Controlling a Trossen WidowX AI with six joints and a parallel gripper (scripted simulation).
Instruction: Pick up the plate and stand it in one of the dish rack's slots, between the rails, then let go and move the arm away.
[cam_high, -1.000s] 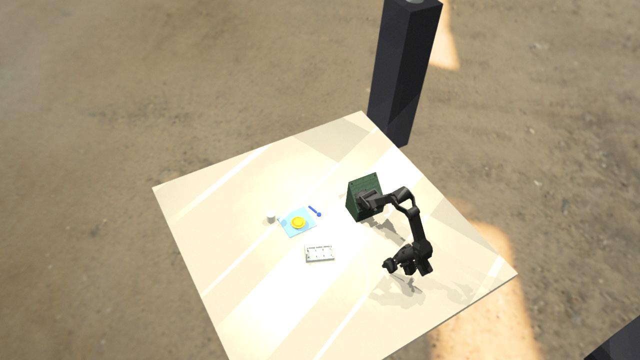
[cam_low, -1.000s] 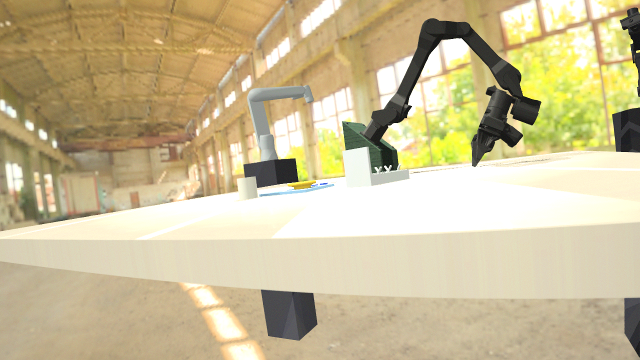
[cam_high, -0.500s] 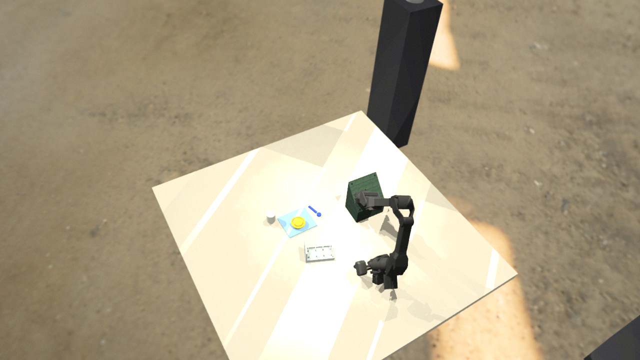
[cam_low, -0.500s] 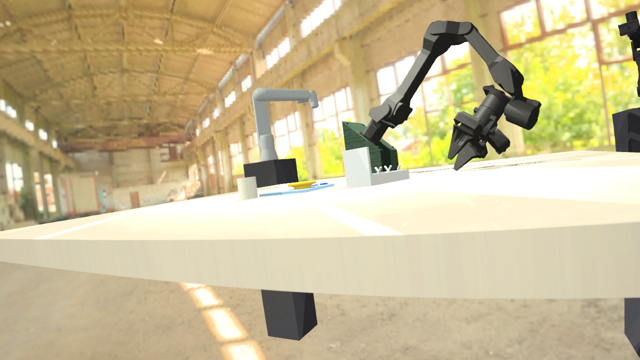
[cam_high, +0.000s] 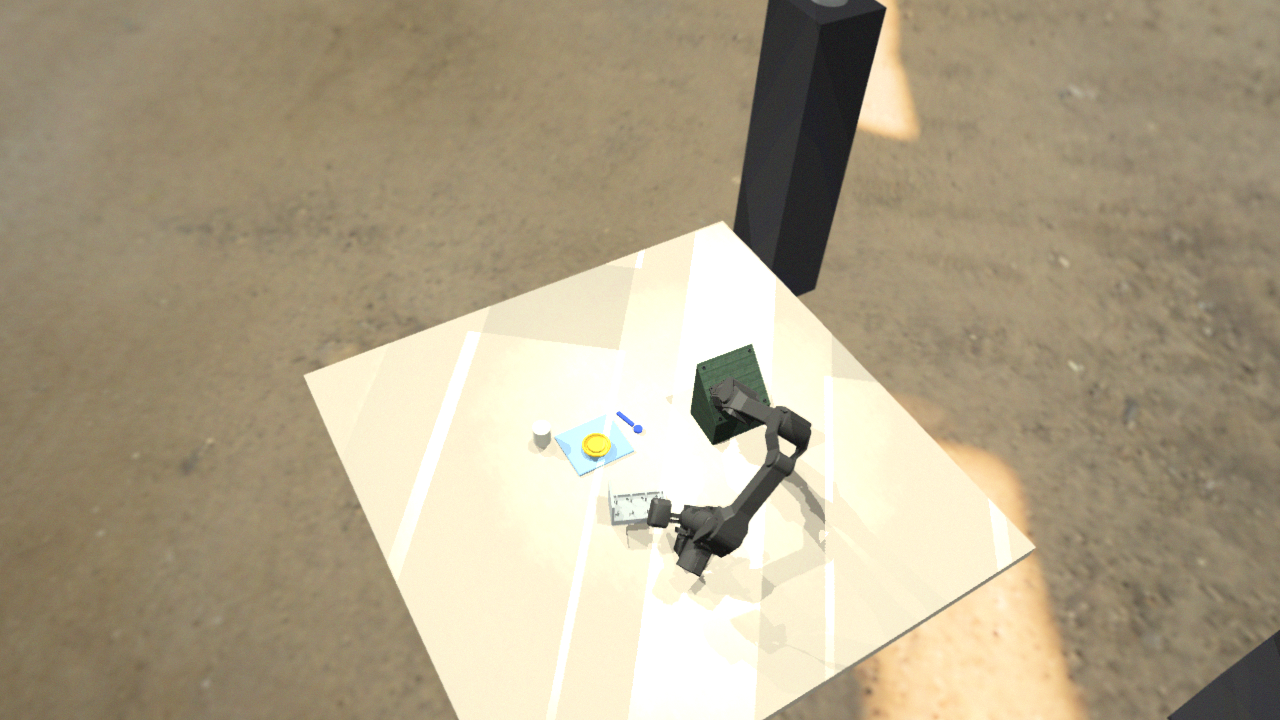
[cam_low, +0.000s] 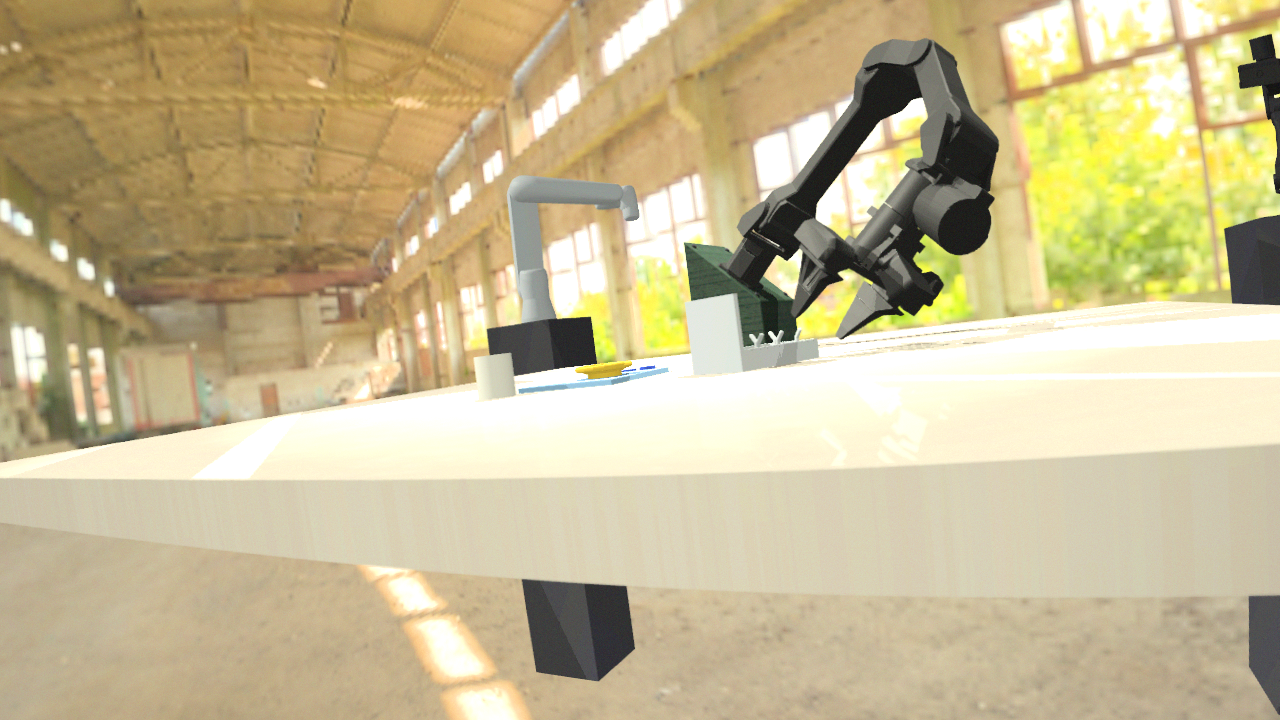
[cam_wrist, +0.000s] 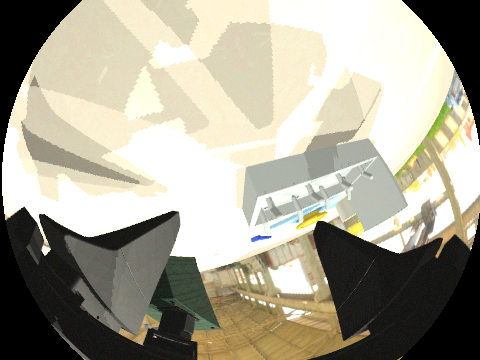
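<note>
The grey dish rack is 60 mm to the right of my gripper tip, 60 mm ahead of it and 10 mm below it. From my gripper tip the other things lie so: blue spoon (280 mm to the right, 50 mm behind, 30 mm below); light blue mat (270 mm to the right, 60 mm ahead, 30 mm below); yellow plate (250 mm to the right, 60 mm ahead, 20 mm below).
</note>
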